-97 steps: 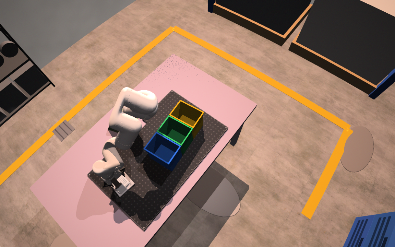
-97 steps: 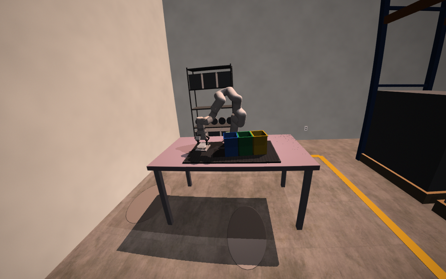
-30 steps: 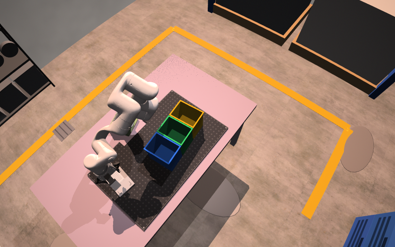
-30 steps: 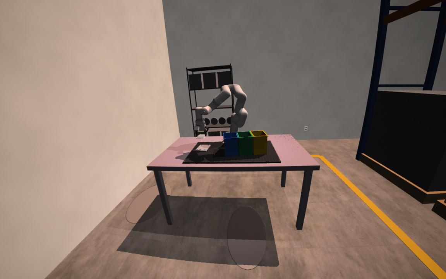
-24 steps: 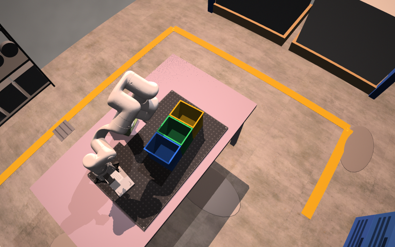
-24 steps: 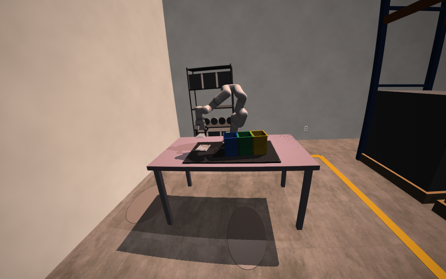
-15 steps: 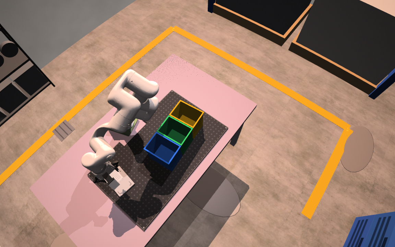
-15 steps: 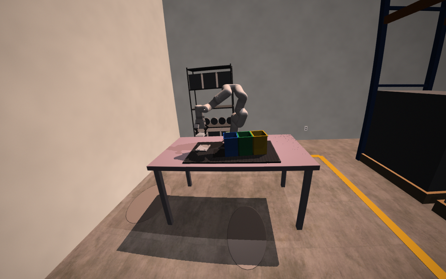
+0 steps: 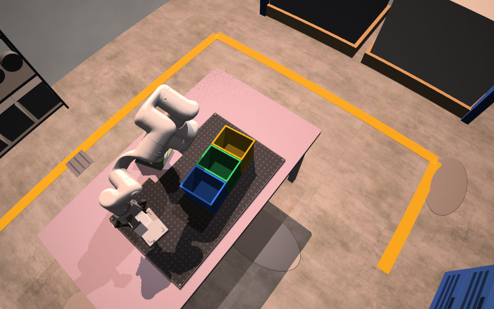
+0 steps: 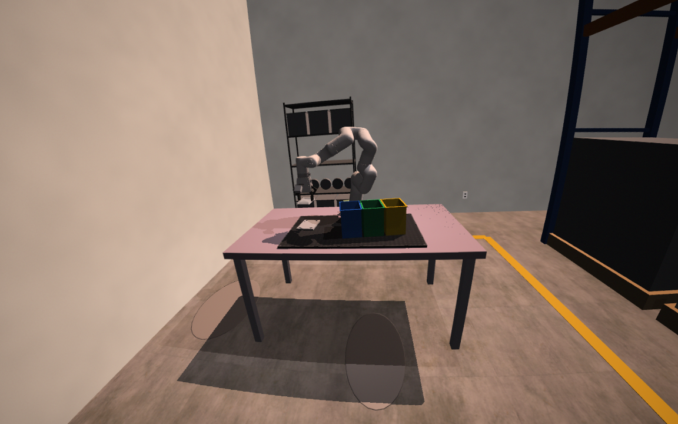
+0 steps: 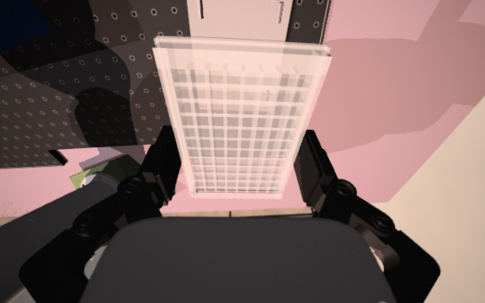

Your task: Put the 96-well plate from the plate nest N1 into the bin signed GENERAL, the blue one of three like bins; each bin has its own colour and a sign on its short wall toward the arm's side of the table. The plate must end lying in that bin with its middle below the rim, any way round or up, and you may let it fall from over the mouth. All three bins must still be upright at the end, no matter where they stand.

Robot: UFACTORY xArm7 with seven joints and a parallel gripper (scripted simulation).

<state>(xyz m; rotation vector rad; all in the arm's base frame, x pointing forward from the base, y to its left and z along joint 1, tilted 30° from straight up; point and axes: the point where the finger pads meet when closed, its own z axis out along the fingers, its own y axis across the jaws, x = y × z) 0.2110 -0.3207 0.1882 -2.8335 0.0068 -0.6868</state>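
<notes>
My hand is 32 cm to the right of the blue bin, 10 cm above it and 7 cm short of it. Also, from my hand: plate nest N1: 19 cm below; green bin: 45 cm to the left, 10 cm below, 4 cm ahead; 96-well plate: 1 cm below.
</notes>
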